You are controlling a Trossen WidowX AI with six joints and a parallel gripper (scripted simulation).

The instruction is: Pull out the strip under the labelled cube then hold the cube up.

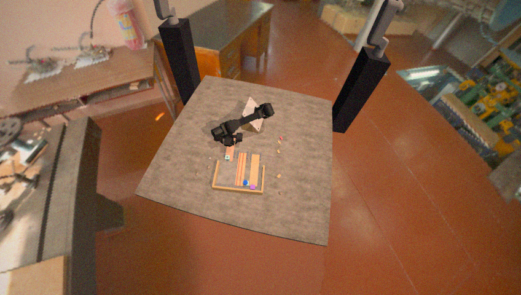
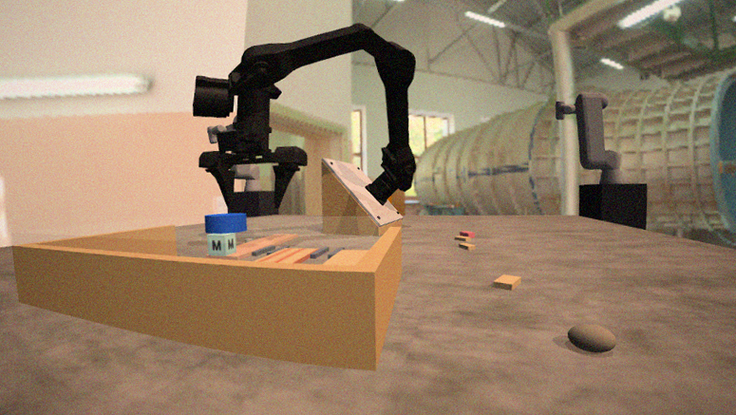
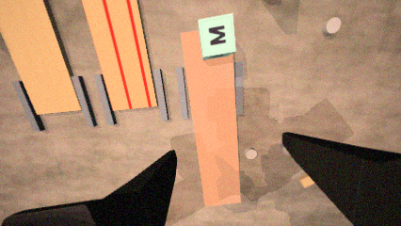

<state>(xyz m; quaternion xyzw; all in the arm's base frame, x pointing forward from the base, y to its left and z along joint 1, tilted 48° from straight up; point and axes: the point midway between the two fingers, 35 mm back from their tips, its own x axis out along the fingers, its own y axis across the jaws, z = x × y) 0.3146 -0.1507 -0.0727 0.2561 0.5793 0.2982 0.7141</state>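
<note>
The salmon strip is 7 cm below my gripper tip and 1 cm behind it.
</note>
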